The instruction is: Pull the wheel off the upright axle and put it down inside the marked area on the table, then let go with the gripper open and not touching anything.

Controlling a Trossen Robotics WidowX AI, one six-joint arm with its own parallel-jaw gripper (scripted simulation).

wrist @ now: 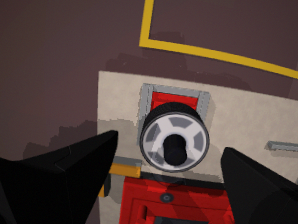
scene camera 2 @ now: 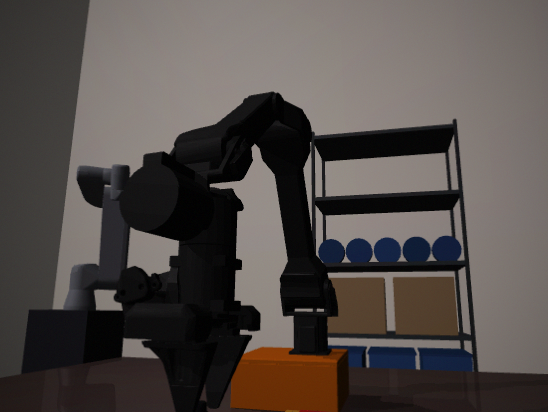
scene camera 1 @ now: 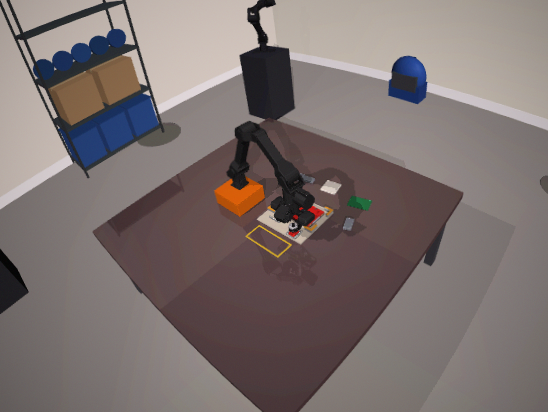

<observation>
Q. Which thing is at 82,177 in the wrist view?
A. The gripper.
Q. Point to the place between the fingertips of the gripper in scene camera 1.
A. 293,225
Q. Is the gripper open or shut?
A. Open.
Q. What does the gripper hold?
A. Nothing.
</observation>
